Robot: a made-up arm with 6 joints.
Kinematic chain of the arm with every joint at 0, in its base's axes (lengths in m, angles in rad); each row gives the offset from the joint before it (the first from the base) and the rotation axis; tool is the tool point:
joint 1: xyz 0 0 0.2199 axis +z
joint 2: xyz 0 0.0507 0 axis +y
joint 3: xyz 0 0 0.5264 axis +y
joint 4: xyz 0 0 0.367 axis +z
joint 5: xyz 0 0 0 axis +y
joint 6: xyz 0 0 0.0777 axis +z
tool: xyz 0 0 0
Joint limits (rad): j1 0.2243..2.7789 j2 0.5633..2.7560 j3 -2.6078..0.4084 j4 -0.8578..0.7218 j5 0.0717..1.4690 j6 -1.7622..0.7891
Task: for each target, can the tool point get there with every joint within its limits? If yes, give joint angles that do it. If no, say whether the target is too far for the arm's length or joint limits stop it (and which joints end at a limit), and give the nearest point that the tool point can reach.
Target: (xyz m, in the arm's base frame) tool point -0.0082 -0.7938 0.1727
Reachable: no: joint limits stop it (at a limit: joint 2, joint 3, joint 4) | nearest point -0.0014 -0.1364 0.4791 | short by 0.725 m
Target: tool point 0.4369 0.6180 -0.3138
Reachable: yes | joints 0.9169 2.1413 -0.0723 -0.3012 1.2105 -0.6902
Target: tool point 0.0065 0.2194 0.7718
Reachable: yes | joints 1.4499 1.0938 -1.9389 -0.4307 1.2410 -1.5280
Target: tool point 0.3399 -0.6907 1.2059
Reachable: no: too far | nearest point 0.0519 -0.1055 0.8937 | short by 0.723 m
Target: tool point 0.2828 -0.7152 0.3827
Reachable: no: joint limits stop it (at a limit: joint 2, joint 4) | nearest point 0.0580 -0.1466 0.5426 | short by 0.632 m
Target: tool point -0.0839 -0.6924 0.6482
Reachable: no: joint limits stop it (at a limit: joint 2, joint 4) | nearest point -0.0209 -0.1721 0.6570 | short by 0.524 m
